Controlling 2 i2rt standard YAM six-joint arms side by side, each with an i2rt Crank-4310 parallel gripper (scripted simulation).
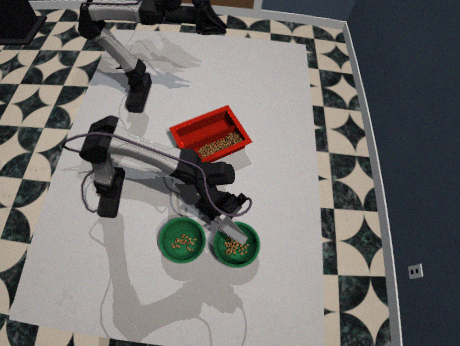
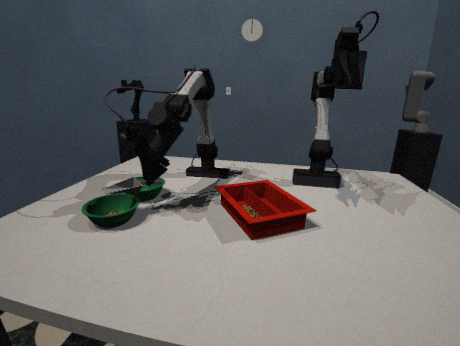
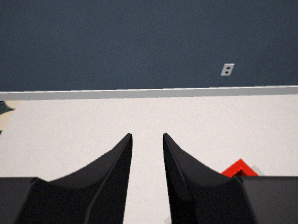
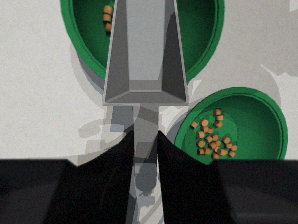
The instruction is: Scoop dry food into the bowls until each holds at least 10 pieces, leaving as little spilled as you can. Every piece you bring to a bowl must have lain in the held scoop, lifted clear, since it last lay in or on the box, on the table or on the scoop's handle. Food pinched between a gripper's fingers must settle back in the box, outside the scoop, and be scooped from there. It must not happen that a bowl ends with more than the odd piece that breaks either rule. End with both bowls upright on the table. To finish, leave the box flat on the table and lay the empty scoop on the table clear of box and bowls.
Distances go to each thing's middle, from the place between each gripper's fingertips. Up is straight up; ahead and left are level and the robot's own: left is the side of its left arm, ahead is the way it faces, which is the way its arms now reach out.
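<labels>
Red box (image 2: 271,202): 22 cm to the right of my left hand, 3 cm behind it, 36 cm below it.
From my right hand (image 2: 146,184): red box 35 cm to the left, 5 cm behind, 6 cm below.
</labels>
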